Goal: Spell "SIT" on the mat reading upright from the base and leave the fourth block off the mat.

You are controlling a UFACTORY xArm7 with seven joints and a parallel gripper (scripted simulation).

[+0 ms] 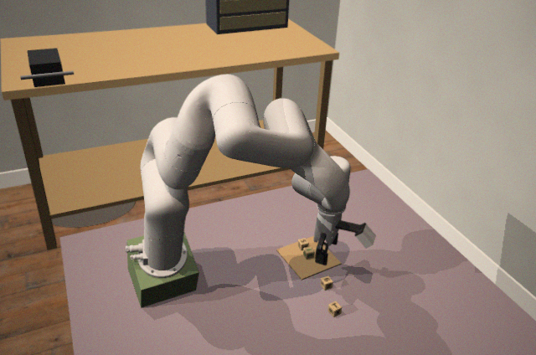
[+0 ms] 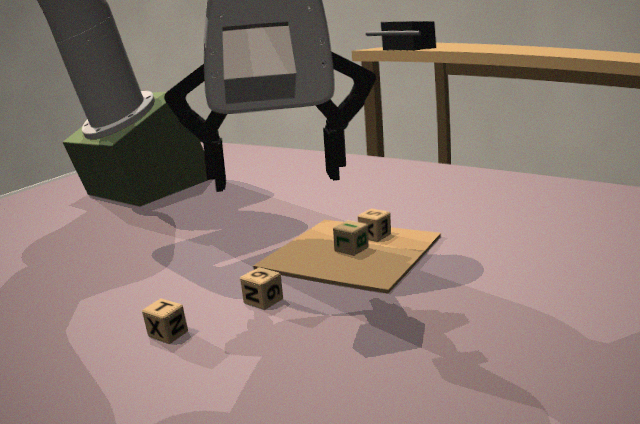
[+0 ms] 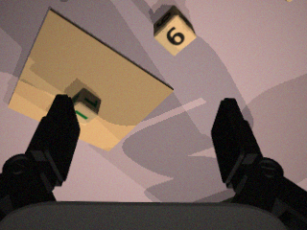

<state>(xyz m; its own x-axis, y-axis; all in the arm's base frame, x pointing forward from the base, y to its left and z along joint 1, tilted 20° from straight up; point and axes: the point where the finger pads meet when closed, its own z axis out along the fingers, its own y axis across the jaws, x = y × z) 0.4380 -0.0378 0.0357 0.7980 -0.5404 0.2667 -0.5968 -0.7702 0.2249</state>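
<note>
Right now my hand is 12 cm to the left of the wooden block, 10 cm above it and 1 cm past it. Also, from my hand: tan mat 11 cm below, 10 cm to the left, 1 cm behind.
</note>
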